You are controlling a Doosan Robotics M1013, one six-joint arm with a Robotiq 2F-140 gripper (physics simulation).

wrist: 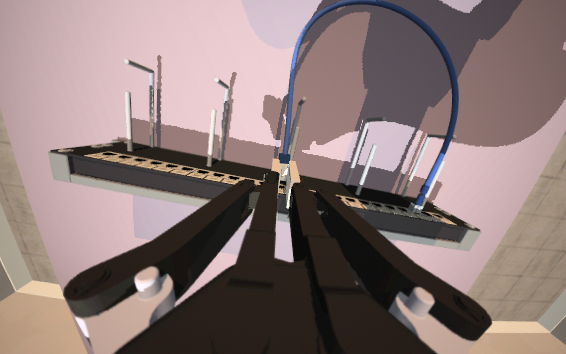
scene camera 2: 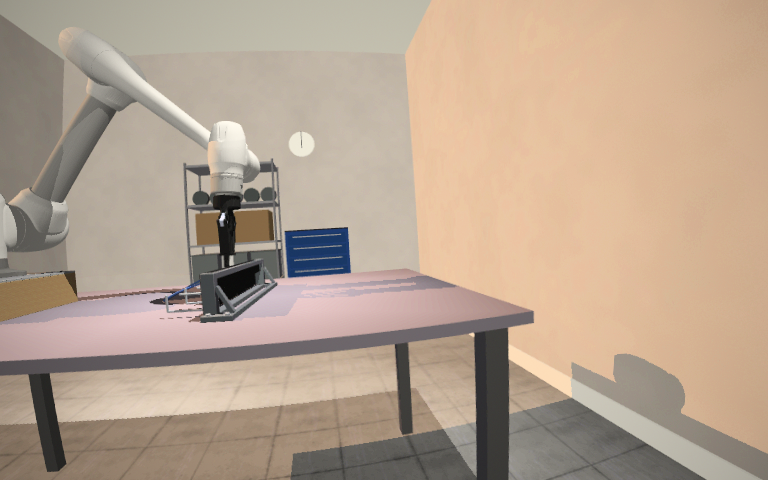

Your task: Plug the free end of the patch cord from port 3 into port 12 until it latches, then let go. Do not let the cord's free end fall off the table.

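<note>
The blue patch cord arches over the table behind the patch panel. One end, a blue boot with a clear plug, sits in a port near the panel's right end in the wrist view. My gripper is shut on the cord's free-end plug, whose blue boot shows just beyond the pale fingertips. The fingertips are over the middle of the port row. The fingers hide the ports below them, so the port number and the plug's depth cannot be told.
Thin metal cable bars rise along the panel's cord side, one close beside the held plug. The panel stands on the pink table. A shelf rack and blue drawer cabinet stand behind.
</note>
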